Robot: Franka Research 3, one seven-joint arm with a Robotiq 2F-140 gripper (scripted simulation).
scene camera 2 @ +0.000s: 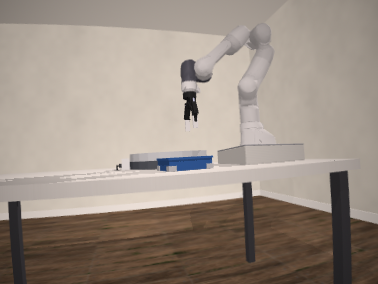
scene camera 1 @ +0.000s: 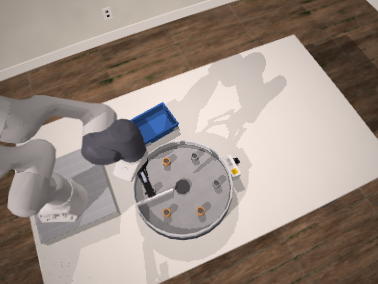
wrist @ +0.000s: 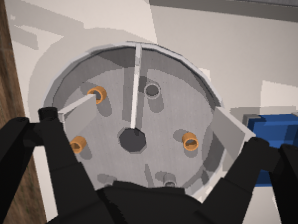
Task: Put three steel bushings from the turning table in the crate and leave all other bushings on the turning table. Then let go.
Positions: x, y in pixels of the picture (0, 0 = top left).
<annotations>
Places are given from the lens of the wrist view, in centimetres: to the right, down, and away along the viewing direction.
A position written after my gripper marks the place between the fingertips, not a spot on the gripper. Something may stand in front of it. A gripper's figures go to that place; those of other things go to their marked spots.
my gripper [wrist: 154, 111]: 1, 0, 18
round grey turning table [wrist: 142, 155]: -2, 11, 38
</annotations>
